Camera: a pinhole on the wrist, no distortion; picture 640 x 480 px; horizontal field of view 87.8 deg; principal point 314.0 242.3 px. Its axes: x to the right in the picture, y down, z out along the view. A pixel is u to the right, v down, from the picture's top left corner.
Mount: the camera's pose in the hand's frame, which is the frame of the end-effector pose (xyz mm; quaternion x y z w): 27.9 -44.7 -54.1 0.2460 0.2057 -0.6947 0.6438
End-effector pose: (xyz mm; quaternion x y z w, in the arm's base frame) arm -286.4 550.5 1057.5 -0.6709 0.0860 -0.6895 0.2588
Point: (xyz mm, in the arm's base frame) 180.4 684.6 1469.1
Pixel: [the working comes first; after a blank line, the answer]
In the camera's frame: -243.8 316.6 522.0

158.7 444.0
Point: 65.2 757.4 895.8
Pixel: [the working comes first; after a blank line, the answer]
In the camera's frame: -270.2 -244.1 342.8

51.9 5.5
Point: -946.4 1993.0 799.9
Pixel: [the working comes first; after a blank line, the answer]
In the camera's frame: 1186.5 -857.7 589.7

outside the picture
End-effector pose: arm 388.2 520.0 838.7 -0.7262 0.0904 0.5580 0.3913
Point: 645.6 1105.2 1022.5
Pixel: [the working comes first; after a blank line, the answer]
In the camera's frame: 312.1 139.3 538.0

506.9 328.4
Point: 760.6 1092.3 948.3
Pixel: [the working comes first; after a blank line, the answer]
In the camera's frame: 378.0 241.0 473.0

579.7 411.7
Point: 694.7 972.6 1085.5
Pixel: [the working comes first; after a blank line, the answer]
In the camera's frame: 368.9 54.6 421.5

605.0 285.3
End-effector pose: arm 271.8 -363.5 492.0 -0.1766 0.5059 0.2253 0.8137
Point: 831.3 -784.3 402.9
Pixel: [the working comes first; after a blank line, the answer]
In the camera's frame: 341.4 248.0 522.3

531.3 400.2
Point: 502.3 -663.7 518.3
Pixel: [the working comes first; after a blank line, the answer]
In the camera's frame: 215.8 12.5 267.6

582.2 257.8
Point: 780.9 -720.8 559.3
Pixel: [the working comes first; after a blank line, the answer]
In the camera's frame: 254.7 95.7 539.9

470.9 301.2
